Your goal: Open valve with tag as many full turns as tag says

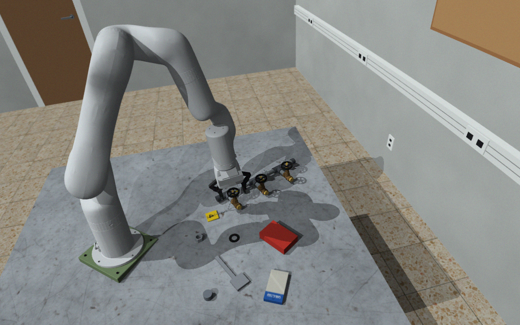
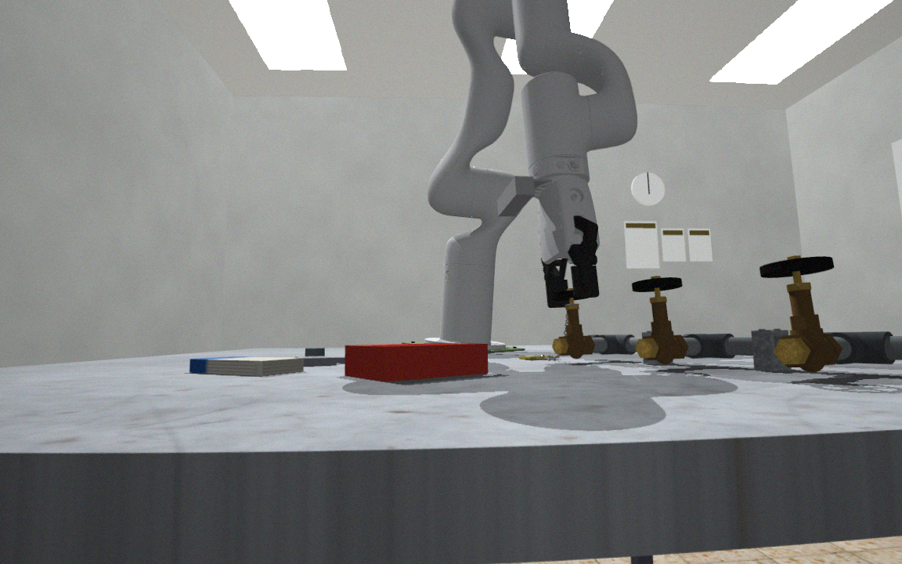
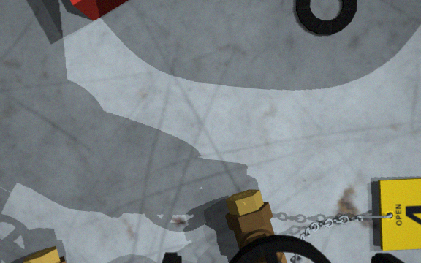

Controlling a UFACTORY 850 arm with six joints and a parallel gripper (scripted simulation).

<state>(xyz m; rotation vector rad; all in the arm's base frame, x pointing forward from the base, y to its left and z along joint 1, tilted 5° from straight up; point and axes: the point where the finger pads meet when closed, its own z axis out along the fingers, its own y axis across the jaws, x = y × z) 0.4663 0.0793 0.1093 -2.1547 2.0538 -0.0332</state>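
The yellow tag is 90 mm behind my hand, 20 mm to the right of it and 90 mm below it. Round my hand: black washer (30 mm behind, 160 mm to the right, 90 mm below); then red block (130 mm ahead, 210 mm to the right, 70 mm below); then grey nut (170 mm behind, 120 mm to the right, 80 mm below).
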